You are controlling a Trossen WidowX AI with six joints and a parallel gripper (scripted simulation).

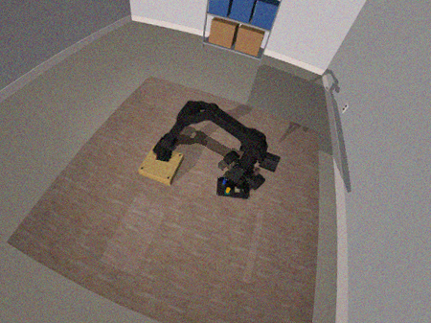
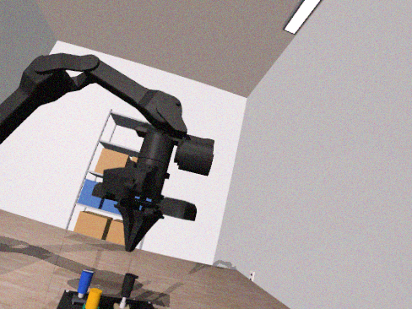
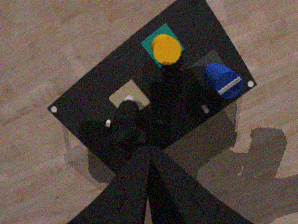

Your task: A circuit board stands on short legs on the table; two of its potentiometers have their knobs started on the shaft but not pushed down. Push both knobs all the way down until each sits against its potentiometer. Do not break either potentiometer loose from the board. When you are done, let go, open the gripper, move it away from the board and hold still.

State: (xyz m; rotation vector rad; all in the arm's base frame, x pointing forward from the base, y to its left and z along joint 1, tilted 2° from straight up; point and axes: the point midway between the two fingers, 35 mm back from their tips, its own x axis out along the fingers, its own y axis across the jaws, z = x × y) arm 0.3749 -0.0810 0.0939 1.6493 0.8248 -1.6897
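The black knob is 50 mm below my gripper tip and 10 mm ahead of it. The rest, counted from my gripper tip: blue knob 60 mm below, 50 mm behind, 10 mm to the left.
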